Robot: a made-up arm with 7 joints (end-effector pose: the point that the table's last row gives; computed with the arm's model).
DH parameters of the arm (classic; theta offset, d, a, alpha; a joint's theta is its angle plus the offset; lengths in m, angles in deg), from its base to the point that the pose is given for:
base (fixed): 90 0.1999 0 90
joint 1: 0 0.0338 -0.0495 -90
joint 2: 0 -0.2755 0.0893 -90
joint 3: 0 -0.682 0.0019 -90
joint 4: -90 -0.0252 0.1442 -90
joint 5: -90 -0.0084 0.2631 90
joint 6: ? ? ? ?
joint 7: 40.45 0.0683 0.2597 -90
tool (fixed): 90 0.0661 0 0
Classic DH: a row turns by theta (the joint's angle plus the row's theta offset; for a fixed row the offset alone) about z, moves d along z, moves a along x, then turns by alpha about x.
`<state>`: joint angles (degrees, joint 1 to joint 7).
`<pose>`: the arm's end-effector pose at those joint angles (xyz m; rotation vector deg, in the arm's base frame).
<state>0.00 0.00 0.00 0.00 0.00 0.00 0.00</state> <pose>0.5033 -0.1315 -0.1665 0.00 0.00 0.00</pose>
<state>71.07 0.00 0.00 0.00 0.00 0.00 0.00</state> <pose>0.5033 0.3039 -0.0434 71.07 0.00 0.00</pose>
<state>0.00 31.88 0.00 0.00 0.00 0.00 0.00</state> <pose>0.4758 0.1288 -0.1665 0.00 0.00 31.88</pose>
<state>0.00 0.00 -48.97 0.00 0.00 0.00 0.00</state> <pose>0.5033 -0.0041 -0.2645 48.97 0.00 0.00</pose>
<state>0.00 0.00 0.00 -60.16 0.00 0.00 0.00</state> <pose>0.7603 -0.2288 -0.1665 0.00 0.00 60.16</pose>
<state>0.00 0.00 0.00 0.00 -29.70 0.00 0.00</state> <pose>0.5698 -0.1315 -0.1851 0.00 -29.70 0.00</pose>
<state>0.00 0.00 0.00 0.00 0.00 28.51 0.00</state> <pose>0.5033 -0.1817 -0.2630 28.51 0.00 0.00</pose>
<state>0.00 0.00 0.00 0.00 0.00 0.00 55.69</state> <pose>0.5033 0.0364 0.0192 -55.69 0.00 0.00</pose>
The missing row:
joint 6: -49.55 0 -0.1247 180
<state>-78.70 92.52 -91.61 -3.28 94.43 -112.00 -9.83</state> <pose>0.0352 -0.0721 -0.1662 -9.24 -92.26 -149.91</pose>
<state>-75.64 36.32 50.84 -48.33 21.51 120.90 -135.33</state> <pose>0.4494 -0.0392 -0.1296 88.98 -5.18 -74.32</pose>
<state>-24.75 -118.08 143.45 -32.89 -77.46 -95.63 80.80</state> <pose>-0.5819 -0.6525 0.0452 96.80 -22.12 -78.02</pose>
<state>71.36 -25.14 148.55 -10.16 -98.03 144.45 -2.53</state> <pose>0.9424 0.1846 -0.3544 81.80 56.51 75.45</pose>
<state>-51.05 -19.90 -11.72 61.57 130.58 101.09 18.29</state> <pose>0.4135 0.1830 0.1873 115.70 17.70 -121.38</pose>
